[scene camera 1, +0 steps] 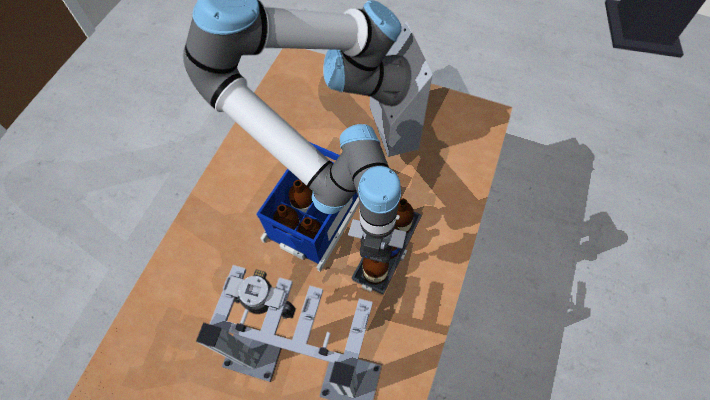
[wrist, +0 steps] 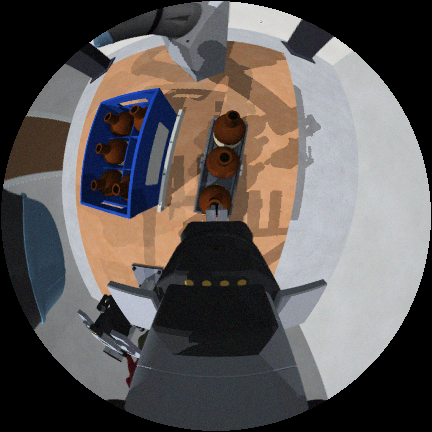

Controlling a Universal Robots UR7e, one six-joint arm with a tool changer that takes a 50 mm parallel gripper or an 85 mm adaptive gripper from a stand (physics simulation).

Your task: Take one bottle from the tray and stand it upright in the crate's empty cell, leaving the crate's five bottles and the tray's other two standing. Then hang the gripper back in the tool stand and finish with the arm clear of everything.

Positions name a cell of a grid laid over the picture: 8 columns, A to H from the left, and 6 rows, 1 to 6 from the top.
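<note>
There's a bottle (wrist: E2) here and another bottle (wrist: E3), and I can see a tool stand (wrist: C5) as well. As for grippers, I see a gripper (scene camera 1: C5), plus another gripper (scene camera 1: E4).
</note>
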